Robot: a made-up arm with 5 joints.
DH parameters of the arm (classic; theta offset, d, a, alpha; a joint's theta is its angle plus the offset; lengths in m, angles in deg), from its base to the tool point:
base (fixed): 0 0 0 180
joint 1: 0 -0.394 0.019 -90
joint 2: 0 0.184 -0.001 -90
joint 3: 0 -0.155 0.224 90
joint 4: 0 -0.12 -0.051 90
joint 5: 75.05 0 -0.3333 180
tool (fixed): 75.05 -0.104 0 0
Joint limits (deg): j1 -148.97..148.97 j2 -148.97..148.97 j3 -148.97..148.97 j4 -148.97..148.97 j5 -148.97..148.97
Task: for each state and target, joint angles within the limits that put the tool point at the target. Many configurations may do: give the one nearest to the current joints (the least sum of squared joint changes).
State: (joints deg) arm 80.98 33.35 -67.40 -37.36 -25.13
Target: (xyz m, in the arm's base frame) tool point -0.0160 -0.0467 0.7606
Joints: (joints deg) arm 79.27 83.82 -61.54 -66.21 -18.02
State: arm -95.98 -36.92 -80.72 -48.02 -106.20
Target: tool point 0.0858 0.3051 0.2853
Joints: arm -106.83 -51.57 -92.99 -64.44 -54.06
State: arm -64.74 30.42 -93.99 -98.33 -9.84
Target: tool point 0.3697 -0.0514 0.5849
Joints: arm -33.50 14.18 -98.07 -71.19 -41.00
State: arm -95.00 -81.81 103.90 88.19 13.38
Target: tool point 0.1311 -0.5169 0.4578
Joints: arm -115.90 -41.66 90.85 78.61 -0.42
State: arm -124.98 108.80 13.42 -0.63 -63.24
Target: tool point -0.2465 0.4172 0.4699
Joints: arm -126.26 108.39 18.84 35.86 -69.49
